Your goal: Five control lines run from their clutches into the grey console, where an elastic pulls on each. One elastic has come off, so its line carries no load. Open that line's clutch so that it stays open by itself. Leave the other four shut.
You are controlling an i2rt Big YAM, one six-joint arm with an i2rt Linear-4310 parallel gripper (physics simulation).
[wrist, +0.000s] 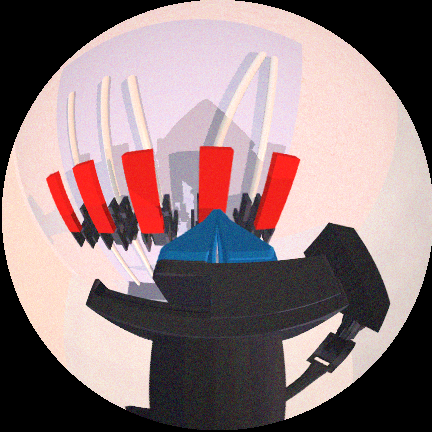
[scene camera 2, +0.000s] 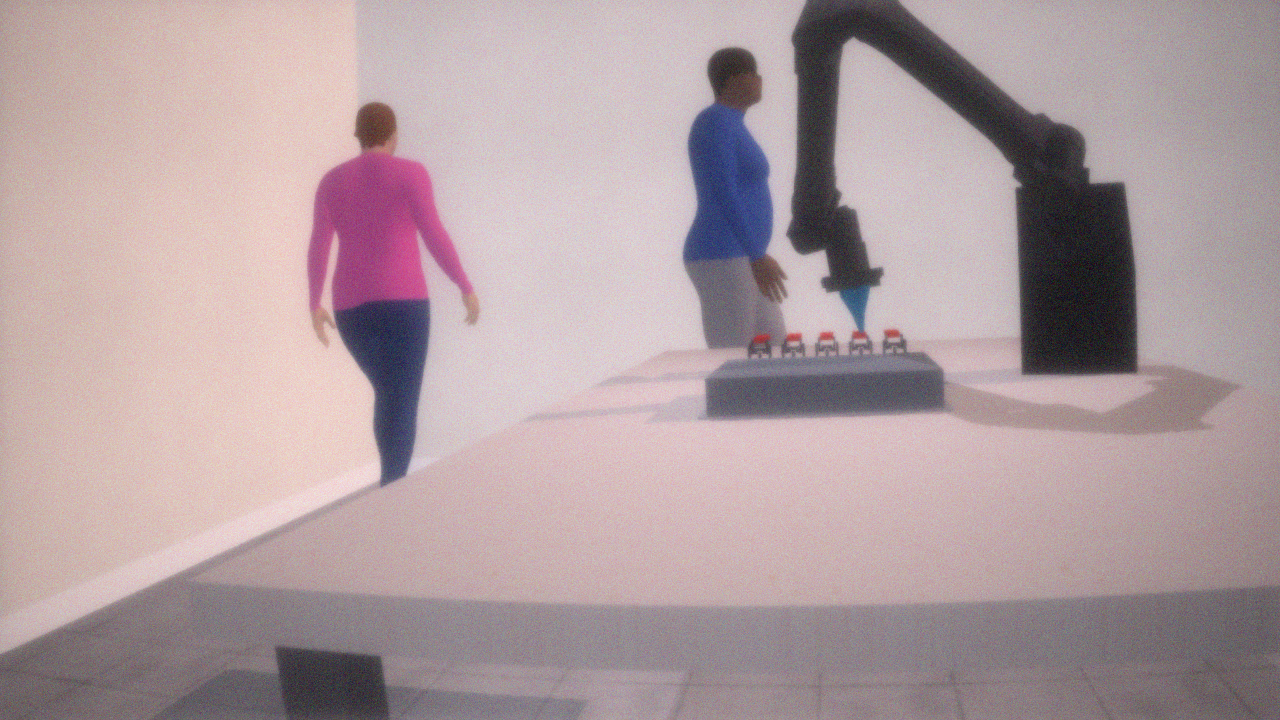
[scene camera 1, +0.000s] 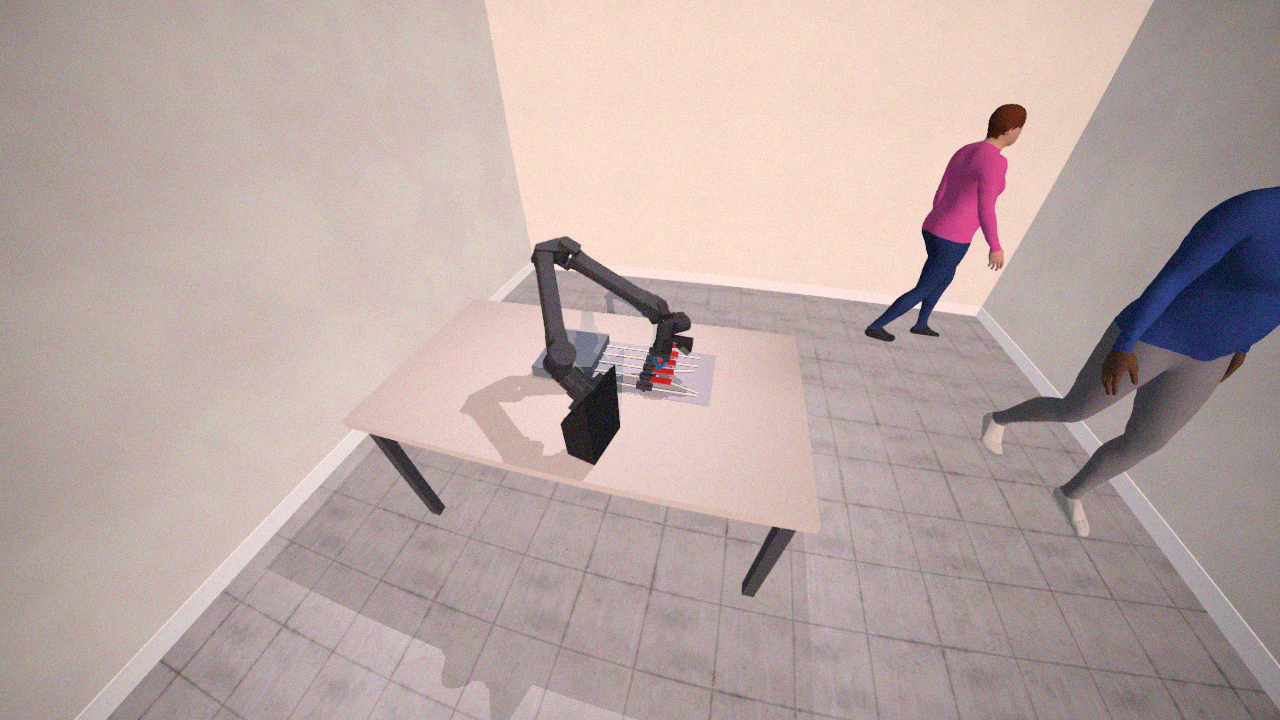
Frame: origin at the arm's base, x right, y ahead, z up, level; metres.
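Seen in the pictures: gripper, fingertip midpoint: (wrist: 216,215) (scene camera 2: 861,332) (scene camera 1: 658,370); arm's base, origin of the base link: (wrist: 362,305) (scene camera 2: 1070,228) (scene camera 1: 587,393).
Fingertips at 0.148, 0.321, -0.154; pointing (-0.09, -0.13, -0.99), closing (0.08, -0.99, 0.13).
Note:
Offsets run from my fingertips to a thing's top centre, as dx, dy, dz. Level surfaces: height alone.
Five clutches with red levers stand in a row. In the wrist view the levers are the first @[+0.001, +0.169, +0.000] (wrist: 64,200), second @[+0.001, +0.114, +0.000] (wrist: 93,195), third @[+0.002, +0.059, +0.000] (wrist: 144,192), fourth @[+0.002, +0.004, +0.000] (wrist: 216,175) and fifth @[+0.002, -0.051, +0.000] (wrist: 278,187) from the left. Cream lines run through them; the fourth line (wrist: 240,102) slants right towards the fifth line's end. My gripper (wrist: 216,215) (scene camera 2: 862,330) is shut and empty, its blue tips at the fourth lever, hiding its lower end; contact is unclear. The grey console @[-0.379, +0.058, -0.012] (scene camera 2: 823,390) (scene camera 1: 583,345) stands at the lines' other end. No lever plainly stands open; the elastics do not show.
The clutches stand on a pale lavender mat @[dz -0.056] (scene camera 1: 703,390) (wrist: 175,42) on the table @[dz -0.059] (scene camera 1: 733,447) (scene camera 2: 626,519). The arm's black base block (scene camera 2: 1076,286) (scene camera 1: 592,420) stands beside the row. A person in pink (scene camera 1: 969,192) (scene camera 2: 380,232) and a person in blue (scene camera 1: 1208,277) (scene camera 2: 726,188) are beyond the table.

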